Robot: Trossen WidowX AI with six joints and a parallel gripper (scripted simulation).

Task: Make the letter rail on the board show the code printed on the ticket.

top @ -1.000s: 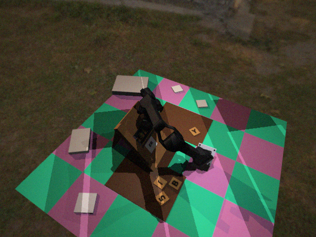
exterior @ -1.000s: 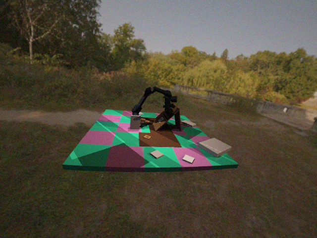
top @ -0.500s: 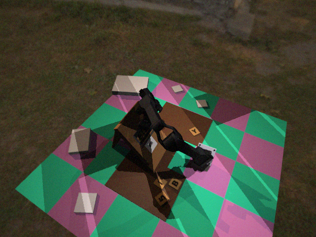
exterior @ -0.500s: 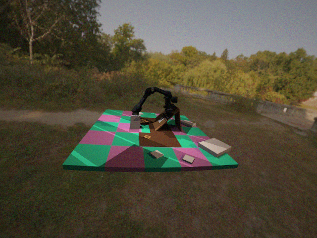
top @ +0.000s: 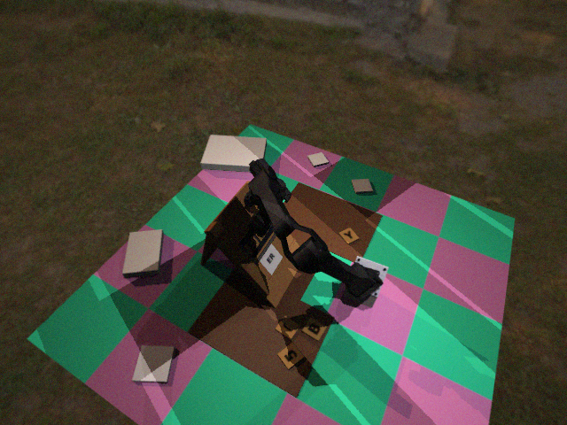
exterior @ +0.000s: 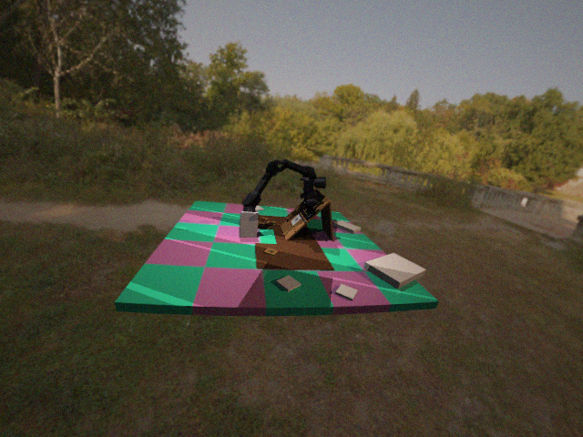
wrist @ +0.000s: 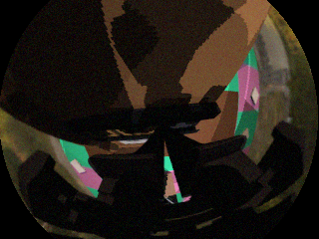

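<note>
The white ticket is 4 cm behind my gripper tip, 7 cm to the left of it and 8 cm below it. Round my gripper tip: beige block: 41 cm ahead, 18 cm to the left, 16 cm below; letter tile: 3 cm to the left.
</note>
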